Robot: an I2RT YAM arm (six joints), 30 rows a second.
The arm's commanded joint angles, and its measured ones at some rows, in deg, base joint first. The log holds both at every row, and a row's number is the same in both.
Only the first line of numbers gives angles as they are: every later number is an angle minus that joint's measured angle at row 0.
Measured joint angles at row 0: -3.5 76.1 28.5 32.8 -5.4 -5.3
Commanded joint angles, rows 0 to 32: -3.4 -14.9 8.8 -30.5 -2.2 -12.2; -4.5 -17.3 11.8 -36.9 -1.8 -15.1; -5.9 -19.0 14.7 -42.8 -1.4 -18.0; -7.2 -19.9 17.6 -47.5 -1.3 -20.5; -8.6 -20.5 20.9 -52.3 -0.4 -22.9; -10.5 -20.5 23.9 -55.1 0.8 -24.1; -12.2 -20.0 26.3 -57.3 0.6 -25.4; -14.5 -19.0 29.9 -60.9 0.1 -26.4; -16.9 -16.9 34.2 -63.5 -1.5 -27.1; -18.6 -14.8 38.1 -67.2 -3.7 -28.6; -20.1 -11.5 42.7 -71.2 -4.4 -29.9; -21.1 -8.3 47.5 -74.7 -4.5 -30.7; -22.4 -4.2 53.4 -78.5 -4.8 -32.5; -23.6 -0.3 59.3 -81.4 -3.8 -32.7; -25.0 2.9 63.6 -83.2 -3.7 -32.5; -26.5 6.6 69.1 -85.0 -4.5 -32.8; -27.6 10.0 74.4 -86.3 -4.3 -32.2; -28.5 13.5 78.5 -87.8 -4.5 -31.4; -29.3 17.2 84.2 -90.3 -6.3 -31.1; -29.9 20.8 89.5 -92.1 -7.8 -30.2; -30.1 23.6 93.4 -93.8 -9.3 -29.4; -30.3 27.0 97.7 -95.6 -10.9 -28.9; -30.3 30.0 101.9 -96.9 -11.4 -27.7; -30.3 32.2 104.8 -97.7 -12.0 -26.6; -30.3 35.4 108.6 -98.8 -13.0 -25.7; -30.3 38.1 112.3 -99.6 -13.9 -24.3; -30.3 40.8 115.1 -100.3 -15.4 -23.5; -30.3 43.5 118.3 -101.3 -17.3 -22.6; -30.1 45.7 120.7 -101.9 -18.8 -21.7; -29.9 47.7 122.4 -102.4 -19.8 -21.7; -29.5 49.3 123.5 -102.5 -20.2 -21.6; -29.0 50.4 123.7 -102.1 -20.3 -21.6; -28.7 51.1 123.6 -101.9 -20.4 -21.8
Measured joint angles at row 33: -29.6 45.4 118.1 -91.5 -13.0 -24.7
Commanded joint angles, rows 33 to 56: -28.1 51.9 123.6 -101.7 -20.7 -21.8; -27.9 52.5 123.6 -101.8 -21.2 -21.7; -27.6 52.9 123.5 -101.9 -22.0 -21.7; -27.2 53.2 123.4 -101.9 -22.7 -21.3; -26.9 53.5 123.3 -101.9 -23.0 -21.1; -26.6 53.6 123.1 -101.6 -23.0 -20.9; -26.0 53.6 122.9 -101.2 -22.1 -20.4; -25.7 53.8 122.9 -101.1 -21.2 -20.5; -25.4 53.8 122.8 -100.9 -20.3 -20.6; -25.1 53.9 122.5 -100.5 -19.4 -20.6; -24.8 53.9 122.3 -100.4 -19.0 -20.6; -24.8 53.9 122.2 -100.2 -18.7 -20.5; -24.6 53.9 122.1 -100.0 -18.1 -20.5; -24.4 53.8 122.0 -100.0 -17.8 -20.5; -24.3 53.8 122.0 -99.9 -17.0 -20.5; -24.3 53.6 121.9 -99.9 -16.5 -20.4; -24.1 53.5 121.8 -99.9 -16.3 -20.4; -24.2 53.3 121.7 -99.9 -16.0 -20.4; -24.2 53.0 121.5 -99.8 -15.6 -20.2; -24.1 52.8 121.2 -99.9 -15.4 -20.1; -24.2 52.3 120.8 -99.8 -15.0 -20.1; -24.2 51.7 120.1 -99.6 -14.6 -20.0; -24.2 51.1 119.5 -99.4 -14.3 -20.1; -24.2 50.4 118.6 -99.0 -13.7 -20.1
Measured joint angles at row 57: -24.4 52.8 120.4 -98.3 -16.5 -20.9
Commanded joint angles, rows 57 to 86: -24.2 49.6 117.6 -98.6 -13.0 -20.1; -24.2 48.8 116.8 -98.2 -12.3 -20.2; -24.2 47.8 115.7 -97.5 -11.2 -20.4; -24.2 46.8 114.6 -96.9 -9.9 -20.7; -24.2 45.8 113.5 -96.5 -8.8 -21.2; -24.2 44.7 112.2 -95.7 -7.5 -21.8; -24.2 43.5 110.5 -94.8 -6.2 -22.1; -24.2 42.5 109.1 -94.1 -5.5 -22.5; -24.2 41.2 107.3 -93.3 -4.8 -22.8; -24.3 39.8 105.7 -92.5 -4.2 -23.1; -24.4 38.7 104.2 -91.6 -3.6 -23.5; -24.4 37.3 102.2 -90.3 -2.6 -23.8; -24.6 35.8 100.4 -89.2 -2.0 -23.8; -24.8 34.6 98.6 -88.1 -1.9 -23.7; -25.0 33.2 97.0 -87.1 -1.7 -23.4; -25.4 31.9 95.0 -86.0 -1.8 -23.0; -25.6 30.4 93.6 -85.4 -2.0 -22.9; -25.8 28.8 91.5 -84.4 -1.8 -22.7; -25.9 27.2 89.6 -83.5 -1.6 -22.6; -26.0 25.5 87.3 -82.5 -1.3 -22.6; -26.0 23.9 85.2 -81.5 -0.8 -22.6; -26.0 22.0 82.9 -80.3 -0.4 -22.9; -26.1 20.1 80.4 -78.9 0.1 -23.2; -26.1 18.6 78.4 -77.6 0.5 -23.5; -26.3 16.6 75.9 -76.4 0.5 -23.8; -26.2 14.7 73.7 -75.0 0.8 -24.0; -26.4 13.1 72.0 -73.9 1.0 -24.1; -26.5 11.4 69.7 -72.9 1.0 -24.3; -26.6 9.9 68.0 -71.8 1.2 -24.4; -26.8 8.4 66.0 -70.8 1.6 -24.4
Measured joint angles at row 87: -26.3 14.4 73.0 -81.4 -1.7 -23.3
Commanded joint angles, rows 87 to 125: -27.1 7.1 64.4 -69.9 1.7 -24.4; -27.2 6.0 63.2 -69.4 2.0 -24.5; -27.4 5.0 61.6 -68.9 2.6 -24.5; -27.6 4.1 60.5 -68.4 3.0 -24.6; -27.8 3.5 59.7 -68.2 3.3 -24.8; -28.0 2.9 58.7 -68.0 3.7 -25.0; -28.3 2.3 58.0 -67.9 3.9 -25.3; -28.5 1.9 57.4 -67.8 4.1 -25.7; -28.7 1.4 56.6 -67.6 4.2 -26.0; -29.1 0.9 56.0 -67.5 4.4 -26.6; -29.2 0.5 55.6 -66.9 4.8 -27.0; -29.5 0.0 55.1 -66.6 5.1 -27.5; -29.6 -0.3 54.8 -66.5 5.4 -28.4; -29.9 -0.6 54.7 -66.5 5.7 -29.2; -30.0 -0.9 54.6 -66.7 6.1 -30.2; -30.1 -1.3 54.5 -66.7 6.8 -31.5; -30.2 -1.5 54.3 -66.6 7.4 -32.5; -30.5 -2.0 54.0 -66.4 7.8 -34.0; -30.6 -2.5 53.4 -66.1 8.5 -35.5; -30.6 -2.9 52.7 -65.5 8.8 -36.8; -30.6 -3.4 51.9 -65.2 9.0 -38.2; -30.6 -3.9 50.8 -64.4 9.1 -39.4; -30.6 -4.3 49.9 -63.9 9.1 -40.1; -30.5 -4.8 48.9 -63.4 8.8 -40.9; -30.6 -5.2 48.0 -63.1 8.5 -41.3; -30.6 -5.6 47.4 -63.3 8.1 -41.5; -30.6 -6.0 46.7 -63.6 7.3 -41.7; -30.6 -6.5 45.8 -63.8 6.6 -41.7; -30.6 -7.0 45.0 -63.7 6.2 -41.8; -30.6 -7.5 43.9 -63.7 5.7 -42.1; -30.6 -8.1 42.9 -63.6 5.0 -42.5; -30.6 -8.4 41.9 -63.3 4.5 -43.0; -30.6 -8.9 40.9 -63.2 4.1 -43.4; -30.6 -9.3 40.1 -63.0 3.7 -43.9; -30.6 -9.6 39.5 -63.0 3.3 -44.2; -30.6 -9.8 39.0 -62.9 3.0 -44.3; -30.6 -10.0 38.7 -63.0 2.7 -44.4; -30.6 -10.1 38.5 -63.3 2.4 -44.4; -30.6 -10.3 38.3 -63.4 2.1 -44.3
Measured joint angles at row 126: -30.5 -9.1 39.7 -66.5 4.7 -41.6
